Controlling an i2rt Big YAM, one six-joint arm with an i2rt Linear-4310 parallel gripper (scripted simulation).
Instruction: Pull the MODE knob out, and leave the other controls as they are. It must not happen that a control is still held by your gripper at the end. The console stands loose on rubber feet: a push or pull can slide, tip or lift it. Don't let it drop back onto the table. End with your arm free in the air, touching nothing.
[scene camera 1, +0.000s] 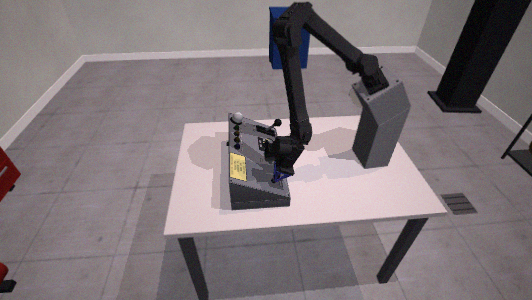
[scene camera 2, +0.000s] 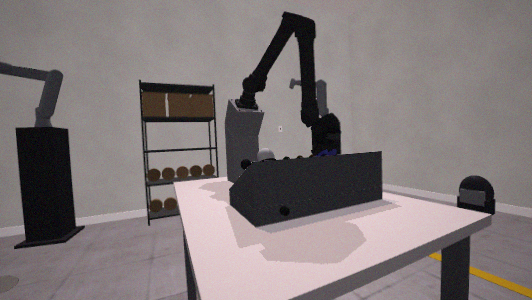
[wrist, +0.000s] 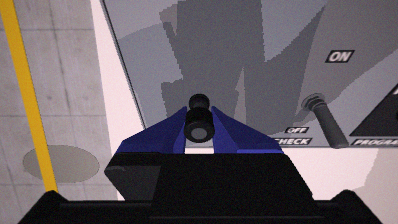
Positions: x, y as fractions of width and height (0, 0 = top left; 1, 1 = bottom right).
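Observation:
I find my gripper (wrist: 0.50, 0.50) in the wrist view. A grey console (scene camera 2: 0.50, 0.64) is here as well, and I can see it from elsewhere too: scene camera 1 shows me the console (scene camera 1: 0.47, 0.62), and so does the wrist view, with the console (wrist: 0.67, 0.32).

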